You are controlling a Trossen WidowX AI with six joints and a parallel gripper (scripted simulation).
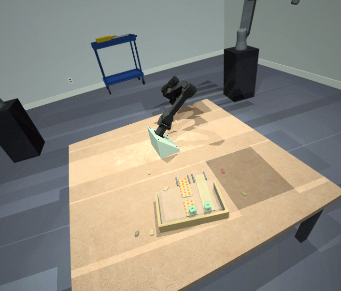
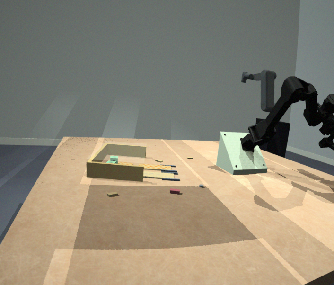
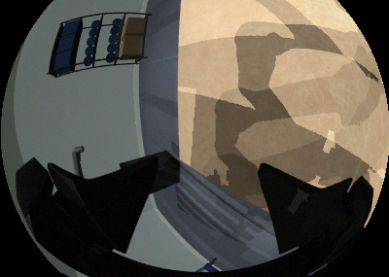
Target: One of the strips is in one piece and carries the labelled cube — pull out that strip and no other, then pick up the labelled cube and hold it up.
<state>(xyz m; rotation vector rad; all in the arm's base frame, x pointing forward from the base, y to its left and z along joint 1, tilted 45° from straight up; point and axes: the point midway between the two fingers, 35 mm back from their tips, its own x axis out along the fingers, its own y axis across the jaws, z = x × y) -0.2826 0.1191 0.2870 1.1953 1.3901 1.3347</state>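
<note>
The small grey disc is 59 cm ahead of my gripper tip, 9 cm to the right of it and 17 cm below it. The rest, counted from my gripper tip: pink block 70 cm ahead, 4 cm to the right, 16 cm below; then grey pebble 90 cm ahead, 58 cm to the right, 16 cm below.
</note>
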